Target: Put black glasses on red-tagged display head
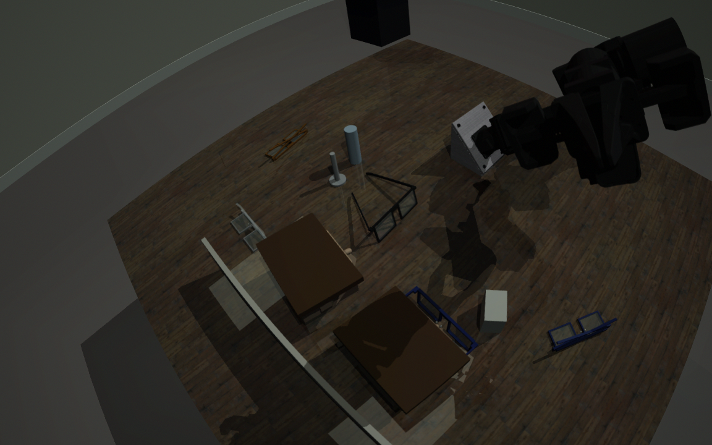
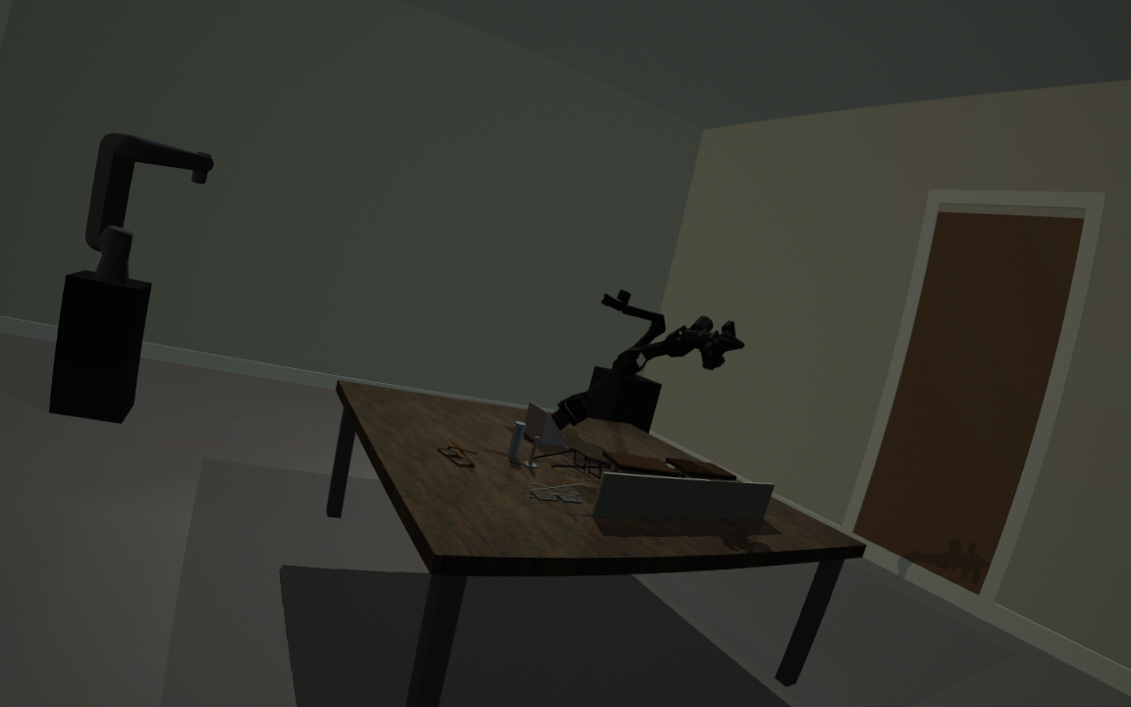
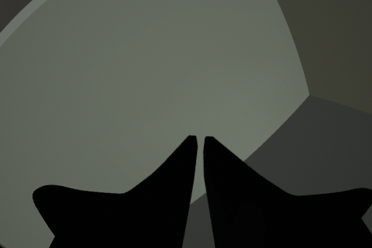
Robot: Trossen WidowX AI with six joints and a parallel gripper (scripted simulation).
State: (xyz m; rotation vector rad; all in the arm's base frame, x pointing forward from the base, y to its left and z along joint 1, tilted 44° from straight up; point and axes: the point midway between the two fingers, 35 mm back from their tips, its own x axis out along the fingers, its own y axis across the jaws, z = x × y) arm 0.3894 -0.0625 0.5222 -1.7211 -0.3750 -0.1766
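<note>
The disc base lies 130 mm behind my gripper tip, 540 mm to the right of it and 440 mm below it. Round my gripper tip: long pale panel 210 mm ahead, 240 mm to the right, 410 mm below; then white box 80 mm behind, 70 mm to the right, 440 mm below.
</note>
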